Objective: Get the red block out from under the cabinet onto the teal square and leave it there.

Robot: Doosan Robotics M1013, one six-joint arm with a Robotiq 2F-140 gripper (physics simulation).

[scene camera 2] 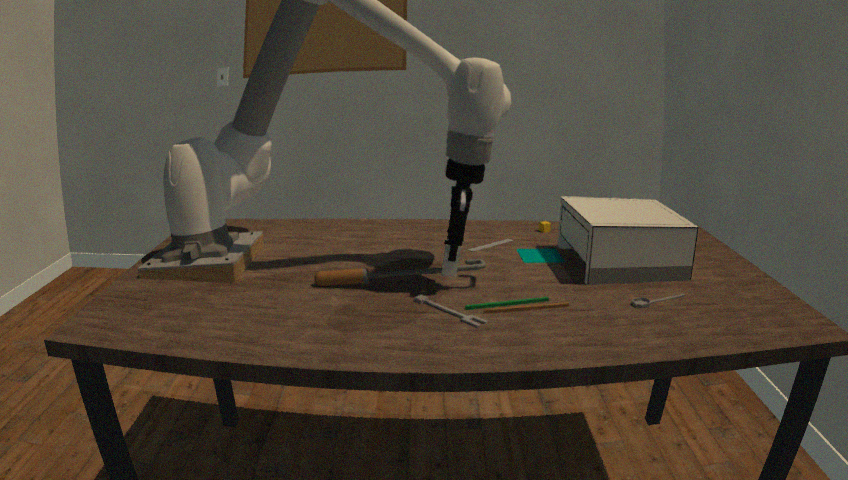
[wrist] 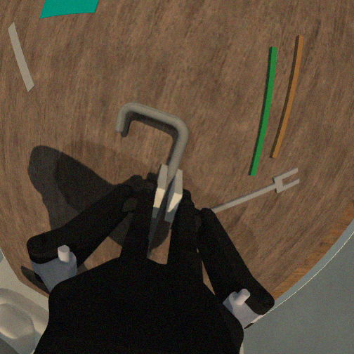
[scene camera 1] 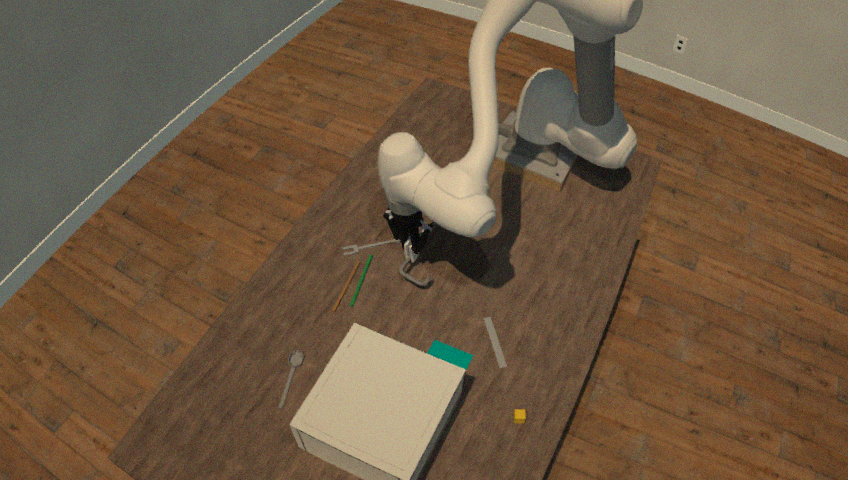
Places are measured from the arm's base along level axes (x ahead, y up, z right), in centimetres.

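Pixels of known places: gripper, between the fingertips: (scene camera 2: 448,274) (scene camera 1: 412,256); arm's base, origin of its link: (scene camera 2: 201,249) (scene camera 1: 534,143).
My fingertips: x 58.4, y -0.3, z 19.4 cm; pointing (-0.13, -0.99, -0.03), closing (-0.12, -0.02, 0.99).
Note:
Ahead of a thing's pixels: the offset from my fingertips to its middle. "spot": to the spot under its first point.
The red block does not show in any view; the inside of the cream cabinet {dz -10.7, dx +46.2, dy +3.7 cm} (scene camera 1: 380,404) (scene camera 2: 639,252) is hidden. The teal square {spot: dz -19.4, dx +23.1, dy -3.0 cm} (scene camera 1: 450,355) (scene camera 2: 539,255) (wrist: 71,6) lies on the table beside the cabinet, partly hidden by it in the first scene view. My gripper (scene camera 1: 410,252) (scene camera 2: 450,267) (wrist: 168,177) is shut on the grey shaft of a hooked tool (scene camera 1: 414,278) (scene camera 2: 341,277) (wrist: 156,114), near its bent end. The tool's orange handle points towards the robot's base, and its hook casts a shadow on the table. The gripper is well short of the cabinet and the square.
A grey fork {dz +12.4, dx -1.7, dy -2.8 cm} (scene camera 1: 374,244) (scene camera 2: 447,310) (wrist: 245,196), a green stick {dz +10.3, dx +10.4, dy -2.7 cm} (scene camera 1: 361,280) (wrist: 264,110) and an orange stick {dz +13.2, dx +13.8, dy -2.7 cm} (scene camera 1: 346,285) (wrist: 289,97) lie near the gripper. A pale strip {dz -28.6, dx +15.3, dy -3.0 cm} (scene camera 1: 495,342) (wrist: 21,57) lies near the square. A yellow block {dz -40.4, dx +33.6, dy -1.8 cm} (scene camera 1: 519,415) (scene camera 2: 544,226) and a spoon {spot: dz +15.6, dx +38.8, dy -2.9 cm} (scene camera 1: 295,358) flank the cabinet.

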